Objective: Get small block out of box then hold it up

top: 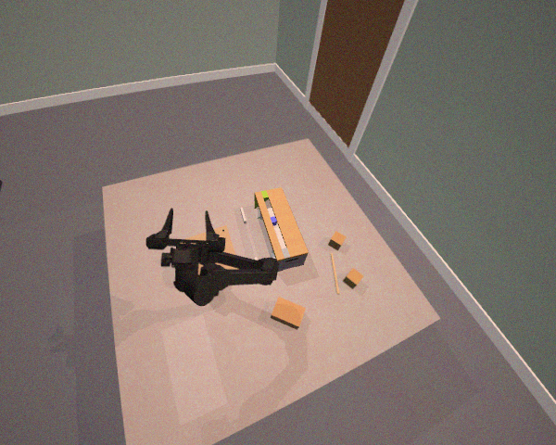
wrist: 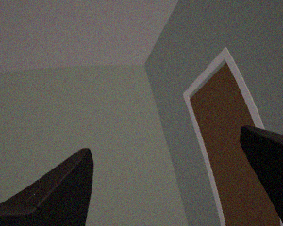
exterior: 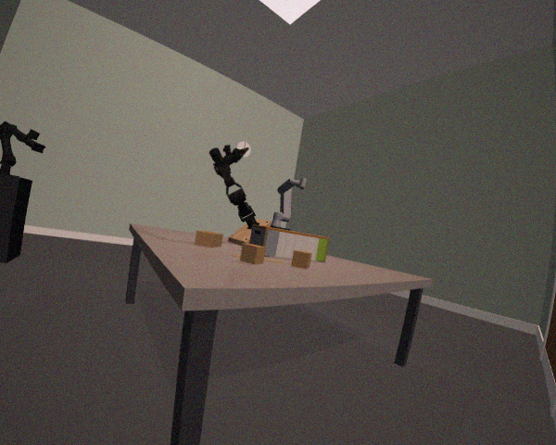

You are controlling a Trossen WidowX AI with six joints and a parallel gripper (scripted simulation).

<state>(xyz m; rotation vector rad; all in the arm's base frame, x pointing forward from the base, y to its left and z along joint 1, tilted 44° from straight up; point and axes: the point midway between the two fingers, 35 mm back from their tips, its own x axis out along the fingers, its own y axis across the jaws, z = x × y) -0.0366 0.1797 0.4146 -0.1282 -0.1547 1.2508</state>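
Right now my gripper tip is 33 cm short of the blue block, 18 cm to the right of it and 49 cm above it. The rest, counted from my gripper tip: box (31 cm ahead, 16 cm to the left, 51 cm below); then thin wooden stick (52 cm ahead, 14 cm to the right, 57 cm below); then flat wooden block (23 cm ahead, 23 cm to the right, 54 cm below).
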